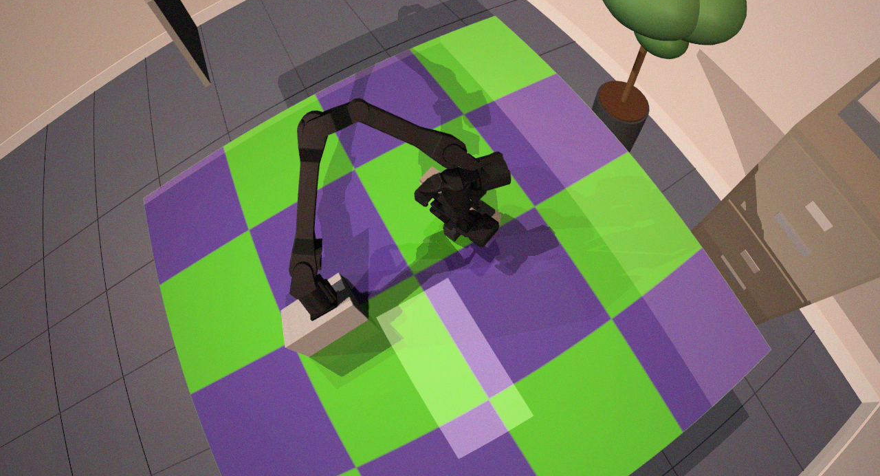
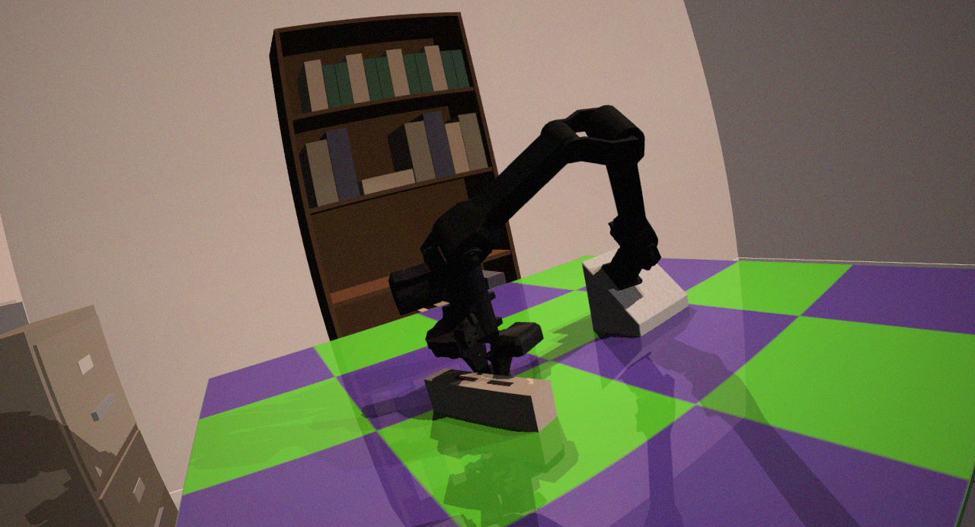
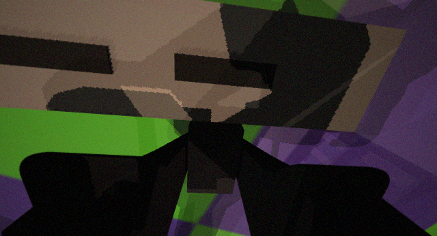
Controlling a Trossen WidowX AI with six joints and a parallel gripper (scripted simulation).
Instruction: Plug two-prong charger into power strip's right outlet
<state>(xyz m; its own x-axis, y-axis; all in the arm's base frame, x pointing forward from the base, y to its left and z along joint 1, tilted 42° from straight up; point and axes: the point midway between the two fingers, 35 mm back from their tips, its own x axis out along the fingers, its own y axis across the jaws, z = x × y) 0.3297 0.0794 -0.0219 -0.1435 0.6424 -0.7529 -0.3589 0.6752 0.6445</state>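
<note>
Right now my gripper tip is 20 mm short of the two-prong charger, 10 mm to the right of it and 10 mm below it.
</note>
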